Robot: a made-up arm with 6 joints. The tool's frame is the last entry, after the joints.
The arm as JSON. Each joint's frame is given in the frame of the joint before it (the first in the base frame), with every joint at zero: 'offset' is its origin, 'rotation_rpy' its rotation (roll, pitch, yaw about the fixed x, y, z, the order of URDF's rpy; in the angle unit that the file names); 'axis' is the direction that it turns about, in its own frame. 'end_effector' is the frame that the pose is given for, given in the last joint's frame.
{
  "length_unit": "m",
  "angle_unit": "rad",
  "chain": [
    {
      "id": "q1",
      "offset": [
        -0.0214,
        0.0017,
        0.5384
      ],
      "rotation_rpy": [
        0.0,
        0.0,
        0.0
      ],
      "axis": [
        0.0,
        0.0,
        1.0
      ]
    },
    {
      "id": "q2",
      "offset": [
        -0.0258,
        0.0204,
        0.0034
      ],
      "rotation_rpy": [
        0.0,
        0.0,
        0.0
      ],
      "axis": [
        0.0,
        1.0,
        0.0
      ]
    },
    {
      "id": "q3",
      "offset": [
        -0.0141,
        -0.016,
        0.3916
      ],
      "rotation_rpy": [
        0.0,
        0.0,
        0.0
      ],
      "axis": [
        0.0,
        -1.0,
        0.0
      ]
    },
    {
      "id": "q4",
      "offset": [
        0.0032,
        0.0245,
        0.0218
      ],
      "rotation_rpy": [
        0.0,
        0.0,
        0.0
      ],
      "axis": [
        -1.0,
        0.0,
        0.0
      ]
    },
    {
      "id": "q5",
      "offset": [
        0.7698,
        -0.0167,
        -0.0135
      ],
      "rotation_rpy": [
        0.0,
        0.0,
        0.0
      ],
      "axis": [
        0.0,
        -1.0,
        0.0
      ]
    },
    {
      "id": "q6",
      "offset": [
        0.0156,
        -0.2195,
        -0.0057
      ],
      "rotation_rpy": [
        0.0,
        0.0,
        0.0
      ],
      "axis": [
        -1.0,
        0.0,
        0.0
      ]
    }
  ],
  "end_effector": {
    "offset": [
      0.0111,
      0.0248,
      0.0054
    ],
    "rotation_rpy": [
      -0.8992,
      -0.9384,
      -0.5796
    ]
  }
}
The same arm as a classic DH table. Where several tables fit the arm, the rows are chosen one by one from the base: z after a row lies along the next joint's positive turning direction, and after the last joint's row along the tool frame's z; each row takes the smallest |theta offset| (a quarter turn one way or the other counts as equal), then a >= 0, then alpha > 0; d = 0 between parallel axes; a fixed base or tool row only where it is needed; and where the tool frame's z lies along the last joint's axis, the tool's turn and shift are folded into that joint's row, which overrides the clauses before.
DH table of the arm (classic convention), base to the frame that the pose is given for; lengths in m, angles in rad. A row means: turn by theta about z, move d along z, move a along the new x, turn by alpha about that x. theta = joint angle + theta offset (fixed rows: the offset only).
base (fixed): theta_offset -0.0793; d 0.0000; a -0.0215; alpha 0.0000
q1: theta_offset 0.0793; d 0.5418; a -0.0258; alpha -1.5708
q2: theta_offset 1.5348; d 0.0000; a -0.3919; alpha 3.1416
q3: theta_offset -0.0360; d -0.0289; a -0.0218; alpha 1.5708
q4: theta_offset 0.0000; d -0.7730; a 0.0135; alpha -1.5708
q5: theta_offset 0.0000; d 0.2362; a 0.0057; alpha 1.5708
q6: theta_offset -0.3766; d -0.0265; a 0.0041; alpha 1.5796
tool (fixed): theta_offset -2.6243; d 0.0250; a 0.0000; alpha 0.0000

